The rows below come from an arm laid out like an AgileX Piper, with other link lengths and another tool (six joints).
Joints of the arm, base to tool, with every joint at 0 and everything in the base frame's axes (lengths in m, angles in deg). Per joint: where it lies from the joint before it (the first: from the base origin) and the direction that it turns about. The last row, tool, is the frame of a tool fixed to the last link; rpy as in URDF.
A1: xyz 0 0 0.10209 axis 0 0 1
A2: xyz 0 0 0 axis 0 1 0
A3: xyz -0.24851 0 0.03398 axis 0 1 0
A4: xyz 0.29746 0 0.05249 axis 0.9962 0 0.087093
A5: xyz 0 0 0 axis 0 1 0
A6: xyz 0.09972 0 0.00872 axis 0.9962 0 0.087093
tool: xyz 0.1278 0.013 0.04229 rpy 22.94 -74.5 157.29
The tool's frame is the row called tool.
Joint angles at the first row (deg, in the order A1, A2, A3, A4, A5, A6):
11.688 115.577 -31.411 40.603 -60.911 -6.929
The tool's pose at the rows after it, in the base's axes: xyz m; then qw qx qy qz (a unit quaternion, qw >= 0):
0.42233 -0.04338 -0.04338 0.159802 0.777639 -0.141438 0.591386
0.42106 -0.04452 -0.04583 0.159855 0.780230 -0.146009 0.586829
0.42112 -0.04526 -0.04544 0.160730 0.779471 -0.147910 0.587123
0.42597 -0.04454 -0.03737 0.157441 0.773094 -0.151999 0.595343
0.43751 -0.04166 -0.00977 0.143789 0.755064 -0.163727 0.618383
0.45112 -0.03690 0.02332 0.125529 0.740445 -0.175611 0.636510
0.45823 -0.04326 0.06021 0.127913 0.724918 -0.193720 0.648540
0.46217 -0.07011 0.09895 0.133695 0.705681 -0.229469 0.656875
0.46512 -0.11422 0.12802 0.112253 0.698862 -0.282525 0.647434
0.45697 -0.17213 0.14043 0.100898 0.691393 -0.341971 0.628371
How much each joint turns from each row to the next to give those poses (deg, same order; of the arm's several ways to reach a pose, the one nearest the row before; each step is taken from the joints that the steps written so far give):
0.000 0.001 -0.001 1.046 2.959 -0.001
-0.001 0.000 0.000 0.511 0.583 0.056
0.001 0.001 -0.064 0.234 -0.052 0.001
-0.001 -0.817 -0.495 0.088 0.001 0.035
0.001 -3.718 -0.715 0.132 0.718 -0.001
0.000 -5.128 -1.350 0.955 3.027 -1.455
-0.375 -5.888 -1.334 4.325 2.965 -4.778
-3.496 -5.949 -1.804 3.700 3.935 -4.261
-8.158 -5.608 -2.756 0.782 10.322 -0.928
-10.049 -2.600 -2.771 0.130 9.910 0.702

